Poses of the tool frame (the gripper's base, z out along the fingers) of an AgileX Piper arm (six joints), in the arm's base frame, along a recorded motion.
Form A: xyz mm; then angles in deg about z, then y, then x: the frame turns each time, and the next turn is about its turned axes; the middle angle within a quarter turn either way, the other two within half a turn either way.
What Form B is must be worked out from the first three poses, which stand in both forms.
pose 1, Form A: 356.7, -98.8, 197.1, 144.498, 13.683, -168.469
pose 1, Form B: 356.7, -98.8, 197.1, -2.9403, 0.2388, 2.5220
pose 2, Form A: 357.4, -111.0, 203.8, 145.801, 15.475, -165.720
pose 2, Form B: 357.4, -111.0, 203.8, -2.8924, 0.2701, 2.5447
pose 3, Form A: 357.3, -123.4, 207.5, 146.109, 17.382, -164.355
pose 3, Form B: 357.3, -123.4, 207.5, -2.8685, 0.3034, 2.5501
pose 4, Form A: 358.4, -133.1, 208.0, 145.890, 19.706, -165.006
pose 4, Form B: 358.4, -133.1, 208.0, -2.8799, 0.3439, 2.5463
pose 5, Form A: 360.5, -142.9, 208.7, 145.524, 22.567, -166.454
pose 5, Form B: 360.5, -142.9, 208.7, -2.9052, 0.3939, 2.5399
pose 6, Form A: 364.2, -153.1, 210.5, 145.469, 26.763, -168.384
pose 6, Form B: 364.2, -153.1, 210.5, -2.9389, 0.4671, 2.5389
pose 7, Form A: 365.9, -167.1, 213.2, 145.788, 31.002, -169.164
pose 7, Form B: 365.9, -167.1, 213.2, -2.9525, 0.5411, 2.5445
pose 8, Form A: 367.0, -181.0, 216.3, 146.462, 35.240, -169.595
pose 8, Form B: 367.0, -181.0, 216.3, -2.9600, 0.6151, 2.5562
